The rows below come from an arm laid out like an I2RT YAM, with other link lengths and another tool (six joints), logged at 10 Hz.
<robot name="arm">
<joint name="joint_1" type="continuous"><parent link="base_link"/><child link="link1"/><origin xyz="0.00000 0.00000 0.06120" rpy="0.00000 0.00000 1.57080"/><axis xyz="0 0 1"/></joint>
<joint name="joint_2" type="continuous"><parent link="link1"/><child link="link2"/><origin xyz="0.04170 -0.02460 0.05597" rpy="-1.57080 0.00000 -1.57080"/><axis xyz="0 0 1"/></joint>
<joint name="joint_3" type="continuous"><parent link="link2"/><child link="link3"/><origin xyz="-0.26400 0.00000 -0.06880" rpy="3.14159 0.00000 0.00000"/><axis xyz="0 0 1"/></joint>
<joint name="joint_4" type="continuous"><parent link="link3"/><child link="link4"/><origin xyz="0.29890 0.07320 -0.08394" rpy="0.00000 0.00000 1.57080"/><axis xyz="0 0 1"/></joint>
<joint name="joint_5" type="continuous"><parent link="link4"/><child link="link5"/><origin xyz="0.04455 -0.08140 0.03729" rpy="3.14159 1.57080 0.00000"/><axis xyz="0 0 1"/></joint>
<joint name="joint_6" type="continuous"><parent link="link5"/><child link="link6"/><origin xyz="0.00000 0.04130 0.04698" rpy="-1.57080 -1.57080 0.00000"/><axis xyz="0 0 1"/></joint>
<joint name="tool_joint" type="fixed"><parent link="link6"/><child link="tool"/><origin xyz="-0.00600 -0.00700 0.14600" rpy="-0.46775 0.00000 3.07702"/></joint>
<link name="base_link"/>
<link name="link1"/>
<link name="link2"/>
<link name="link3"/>
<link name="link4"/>
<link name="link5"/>
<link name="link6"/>
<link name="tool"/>
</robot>
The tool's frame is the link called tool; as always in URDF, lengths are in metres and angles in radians. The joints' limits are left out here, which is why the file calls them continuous.
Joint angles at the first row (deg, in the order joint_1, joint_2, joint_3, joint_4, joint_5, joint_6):
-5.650, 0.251, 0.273, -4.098, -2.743, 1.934
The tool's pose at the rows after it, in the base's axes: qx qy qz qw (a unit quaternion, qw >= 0); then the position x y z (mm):
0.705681 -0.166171 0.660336 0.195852 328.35 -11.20 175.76
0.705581 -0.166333 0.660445 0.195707 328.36 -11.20 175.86
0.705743 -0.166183 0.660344 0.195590 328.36 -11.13 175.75
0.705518 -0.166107 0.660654 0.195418 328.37 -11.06 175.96
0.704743 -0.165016 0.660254 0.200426 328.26 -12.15 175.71
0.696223 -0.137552 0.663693 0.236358 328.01 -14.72 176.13
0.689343 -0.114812 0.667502 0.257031 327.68 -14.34 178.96
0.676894 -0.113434 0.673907 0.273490 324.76 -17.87 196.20
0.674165 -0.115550 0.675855 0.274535 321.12 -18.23 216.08
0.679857 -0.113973 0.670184 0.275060 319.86 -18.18 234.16
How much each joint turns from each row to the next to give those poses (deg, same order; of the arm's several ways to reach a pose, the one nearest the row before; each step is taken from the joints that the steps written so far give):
-0.001, 0.002, 0.001, -0.022, 0.043, -0.022
0.001, 0.004, 0.001, 0.026, 0.001, 0.022
0.000, -0.002, -0.002, -0.023, -0.023, 0.000
-0.001, -0.007, 0.000, 0.038, -0.022, 0.000
0.000, 0.005, 0.000, -0.061, 0.350, -0.481
0.003, 0.001, 0.000, -0.043, 0.964, -5.201
-0.002, 0.001, 0.328, -0.175, 0.021, -3.629
0.001, 0.105, 2.077, -0.616, 1.224, -1.661
0.000, 1.292, 3.628, -1.921, 0.219, 0.022
-0.001, 3.561, 4.765, -2.143, 0.020, 0.000

